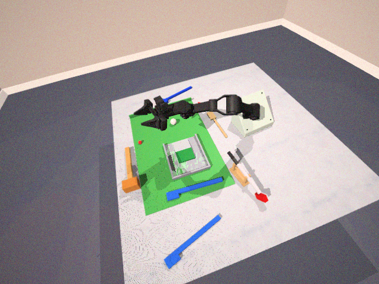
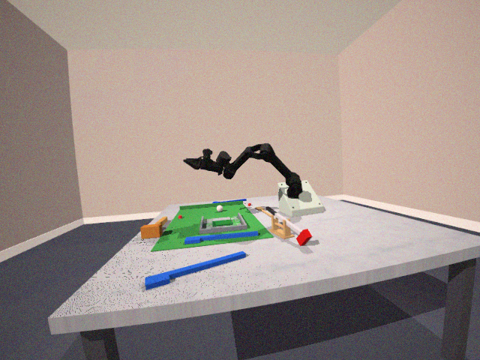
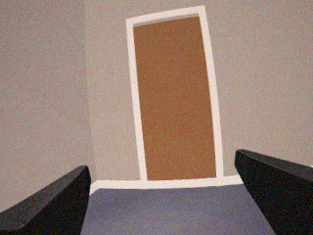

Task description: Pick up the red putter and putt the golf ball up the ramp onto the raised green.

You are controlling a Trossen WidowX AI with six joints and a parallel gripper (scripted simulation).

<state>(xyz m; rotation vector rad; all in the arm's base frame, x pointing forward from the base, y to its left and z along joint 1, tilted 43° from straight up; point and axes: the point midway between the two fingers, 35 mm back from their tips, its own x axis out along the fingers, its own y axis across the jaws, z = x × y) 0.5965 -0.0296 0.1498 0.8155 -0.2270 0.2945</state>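
Now: gripper tip 430 mm past the wooden putter stand, 230 mm to the right of it and 320 mm above it. Also, from my gripper tip: white golf ball 150 mm behind, 250 mm to the right, 320 mm below.
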